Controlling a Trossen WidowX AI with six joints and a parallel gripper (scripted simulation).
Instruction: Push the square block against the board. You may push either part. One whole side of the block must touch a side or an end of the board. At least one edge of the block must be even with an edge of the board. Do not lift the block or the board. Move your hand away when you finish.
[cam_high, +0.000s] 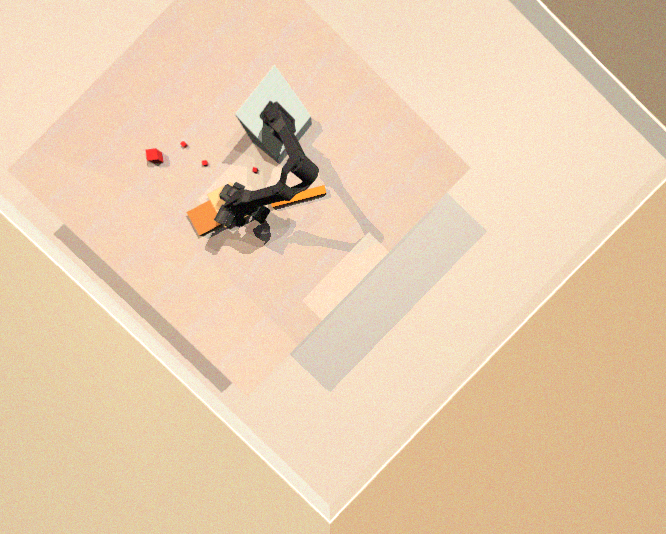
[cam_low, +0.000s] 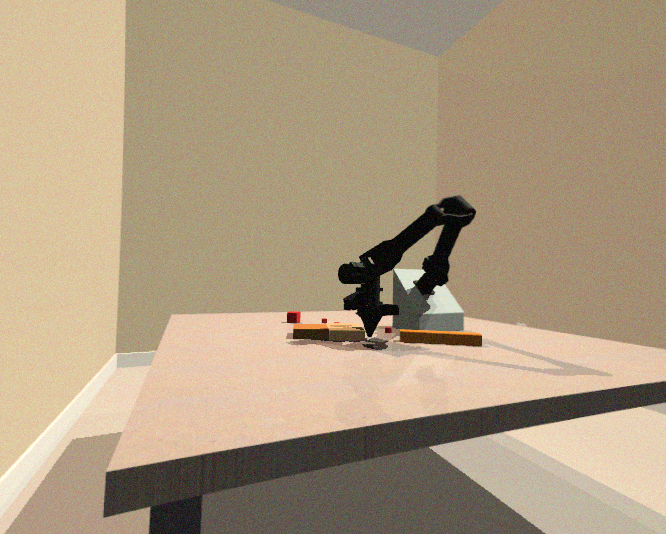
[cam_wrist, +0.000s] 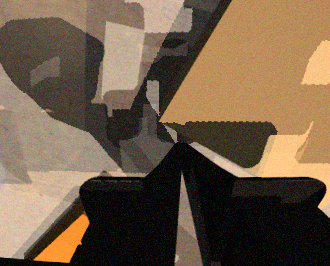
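The tan block lies 70 mm to the right of my gripper tip, 40 mm ahead of it and 10 mm above it. Also, from my gripper tip: orange square block: 140 mm ahead, 110 mm to the right, 10 mm above; orange board: 150 mm behind, 130 mm to the left, 10 mm above; red cube: 410 mm to the right, 60 mm ahead, 10 mm above.
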